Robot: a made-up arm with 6 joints. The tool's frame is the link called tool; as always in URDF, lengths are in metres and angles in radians.
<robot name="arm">
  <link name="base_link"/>
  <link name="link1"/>
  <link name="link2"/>
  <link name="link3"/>
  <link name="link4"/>
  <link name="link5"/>
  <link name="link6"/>
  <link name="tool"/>
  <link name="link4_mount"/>
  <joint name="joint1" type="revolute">
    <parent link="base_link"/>
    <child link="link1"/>
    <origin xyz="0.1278 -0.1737 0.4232"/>
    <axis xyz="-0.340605 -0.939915 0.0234"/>
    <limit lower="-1.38" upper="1.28" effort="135" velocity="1.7"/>
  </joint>
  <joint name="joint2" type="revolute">
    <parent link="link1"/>
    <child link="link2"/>
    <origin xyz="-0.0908 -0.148 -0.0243"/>
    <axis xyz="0 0 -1"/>
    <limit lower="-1.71" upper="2.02" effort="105" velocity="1.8"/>
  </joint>
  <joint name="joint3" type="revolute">
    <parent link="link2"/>
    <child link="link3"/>
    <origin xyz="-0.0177 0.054 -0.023"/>
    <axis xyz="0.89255 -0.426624 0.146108"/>
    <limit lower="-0.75" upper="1.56" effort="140" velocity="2.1"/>
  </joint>
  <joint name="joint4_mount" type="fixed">
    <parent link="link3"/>
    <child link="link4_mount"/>
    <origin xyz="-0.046 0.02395 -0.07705"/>
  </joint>
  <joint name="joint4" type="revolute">
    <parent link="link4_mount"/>
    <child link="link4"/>
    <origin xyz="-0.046 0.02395 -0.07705"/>
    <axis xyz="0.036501 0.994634 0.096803"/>
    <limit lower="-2.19" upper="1.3" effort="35" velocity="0.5"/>
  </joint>
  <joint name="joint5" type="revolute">
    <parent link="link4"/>
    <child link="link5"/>
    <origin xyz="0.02 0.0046 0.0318"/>
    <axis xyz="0 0 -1"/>
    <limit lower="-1.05" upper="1.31" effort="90" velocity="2.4"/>
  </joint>
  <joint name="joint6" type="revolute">
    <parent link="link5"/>
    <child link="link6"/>
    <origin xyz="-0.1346 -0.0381 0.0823"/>
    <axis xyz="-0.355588 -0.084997 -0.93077"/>
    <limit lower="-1.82" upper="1.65" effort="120" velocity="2"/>
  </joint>
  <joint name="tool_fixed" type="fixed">
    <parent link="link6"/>
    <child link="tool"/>
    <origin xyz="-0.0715 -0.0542 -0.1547" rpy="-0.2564 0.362 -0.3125"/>
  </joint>
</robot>
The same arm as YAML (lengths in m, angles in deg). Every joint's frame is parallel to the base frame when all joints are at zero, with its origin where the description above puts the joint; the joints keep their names.
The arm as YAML. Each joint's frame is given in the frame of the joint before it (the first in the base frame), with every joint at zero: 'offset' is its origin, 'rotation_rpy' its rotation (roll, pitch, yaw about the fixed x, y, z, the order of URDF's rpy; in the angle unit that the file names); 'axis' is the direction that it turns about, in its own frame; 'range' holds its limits. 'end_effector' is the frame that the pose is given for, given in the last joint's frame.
length_unit: m
angle_unit: deg
chain:
  - id: joint1
    offset: [0.1278, -0.1737, 0.4232]
    rotation_rpy: [0.0, 0.0, 0.0]
    axis: [-0.340605, -0.939915, 0.0234]
    range: [-79.07, 73.34]
  - id: joint2
    offset: [-0.0908, -0.148, -0.0243]
    rotation_rpy: [0.0, 0.0, 0.0]
    axis: "-z"
    range: [-97.98, 115.74]
  - id: joint3
    offset: [-0.0177, 0.054, -0.023]
    rotation_rpy: [0.0, 0.0, 0.0]
    axis: [0.89255, -0.426624, 0.146108]
    range: [-42.97, 89.38]
  - id: joint4
    offset: [-0.092, 0.0479, -0.1541]
    rotation_rpy: [0.0, 0.0, 0.0]
    axis: [0.036501, 0.994634, 0.096803]
    range: [-125.48, 74.48]
  - id: joint5
    offset: [0.02, 0.0046, 0.0318]
    rotation_rpy: [0.0, 0.0, 0.0]
    axis: "-z"
    range: [-60.16, 75.06]
  - id: joint6
    offset: [-0.1346, -0.0381, 0.0823]
    rotation_rpy: [0.0, 0.0, 0.0]
    axis: [-0.355588, -0.084997, -0.93077]
    range: [-104.28, 94.54]
end_effector:
  offset: [-0.0715, -0.0542, -0.1547]
  rotation_rpy: [-14.69, 20.74, -17.9]

